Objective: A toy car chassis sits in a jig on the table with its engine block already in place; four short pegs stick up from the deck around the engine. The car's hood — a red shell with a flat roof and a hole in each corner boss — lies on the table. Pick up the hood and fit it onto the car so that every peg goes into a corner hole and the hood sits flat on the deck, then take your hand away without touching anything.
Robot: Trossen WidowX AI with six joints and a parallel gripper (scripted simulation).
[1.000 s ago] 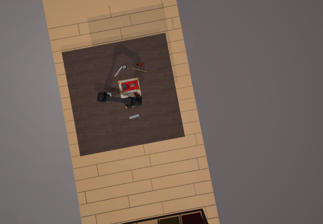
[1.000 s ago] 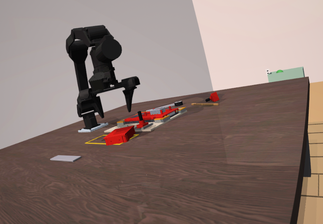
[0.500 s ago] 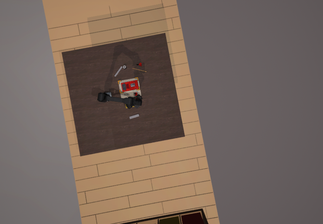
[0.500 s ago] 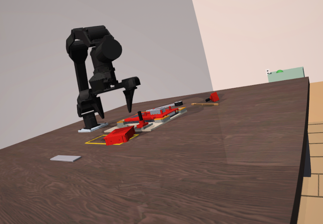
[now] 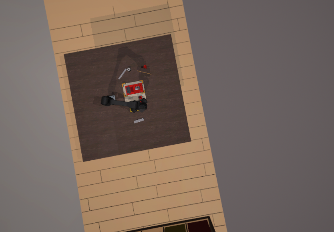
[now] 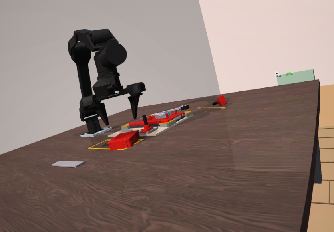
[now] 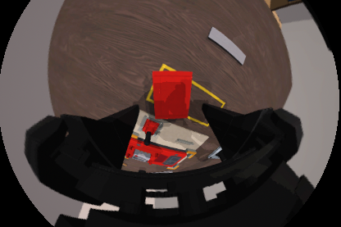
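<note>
The red hood lies 50 mm below my gripper tip and 10 mm behind it. Also, from my gripper tip: cream jig plate (180 mm to the left, 90 mm behind, 60 mm below); wooden stick (400 mm to the left, 60 mm below, 20 mm ahead); grey engine block (210 mm to the left, 50 mm behind, 40 mm below).
</note>
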